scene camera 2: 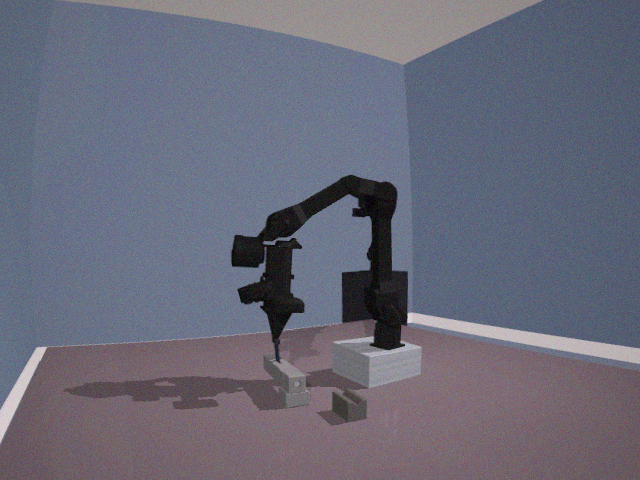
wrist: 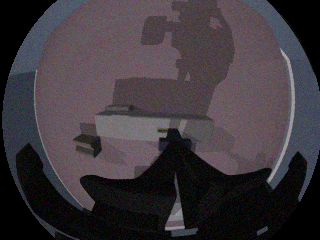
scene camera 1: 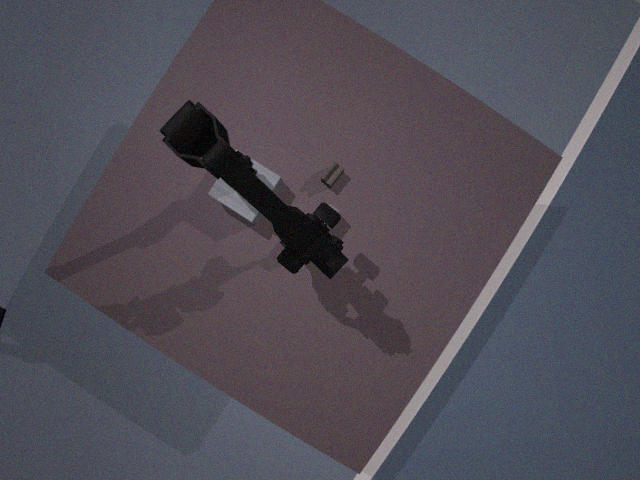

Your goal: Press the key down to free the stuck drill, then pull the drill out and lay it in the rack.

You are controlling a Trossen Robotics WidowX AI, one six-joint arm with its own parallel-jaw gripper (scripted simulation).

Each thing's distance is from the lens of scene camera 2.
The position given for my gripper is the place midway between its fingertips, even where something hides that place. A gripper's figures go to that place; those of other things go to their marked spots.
my gripper (scene camera 2: 275,339): 94 cm
rack (scene camera 2: 350,406): 79 cm
